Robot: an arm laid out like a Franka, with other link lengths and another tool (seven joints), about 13 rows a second.
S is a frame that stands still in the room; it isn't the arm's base.
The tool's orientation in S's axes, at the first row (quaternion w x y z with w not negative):
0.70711, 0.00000, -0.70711, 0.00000
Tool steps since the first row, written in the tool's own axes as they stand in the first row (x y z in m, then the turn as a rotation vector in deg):
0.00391, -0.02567, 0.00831, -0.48, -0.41, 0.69
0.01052, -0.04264, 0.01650, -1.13, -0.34, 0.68
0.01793, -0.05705, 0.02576, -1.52, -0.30, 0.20
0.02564, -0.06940, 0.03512, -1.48, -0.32, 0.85
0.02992, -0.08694, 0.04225, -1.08, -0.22, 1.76
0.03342, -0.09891, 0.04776, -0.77, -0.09, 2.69
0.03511, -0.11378, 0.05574, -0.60, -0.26, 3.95
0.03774, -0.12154, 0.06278, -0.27, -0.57, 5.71
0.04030, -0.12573, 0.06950, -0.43, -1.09, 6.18
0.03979, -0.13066, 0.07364, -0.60, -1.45, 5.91
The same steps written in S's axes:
-0.00831, -0.02567, 0.00391, -0.69, -0.41, -0.48
-0.01650, -0.04264, 0.01052, -0.68, -0.34, -1.13
-0.02576, -0.05705, 0.01793, -0.20, -0.30, -1.52
-0.03512, -0.06940, 0.02564, -0.85, -0.32, -1.48
-0.04225, -0.08694, 0.02992, -1.76, -0.22, -1.08
-0.04776, -0.09891, 0.03342, -2.69, -0.09, -0.77
-0.05574, -0.11378, 0.03511, -3.95, -0.26, -0.60
-0.06278, -0.12154, 0.03774, -5.71, -0.57, -0.27
-0.06950, -0.12573, 0.04030, -6.18, -1.09, -0.43
-0.07364, -0.13066, 0.03979, -5.91, -1.45, -0.60

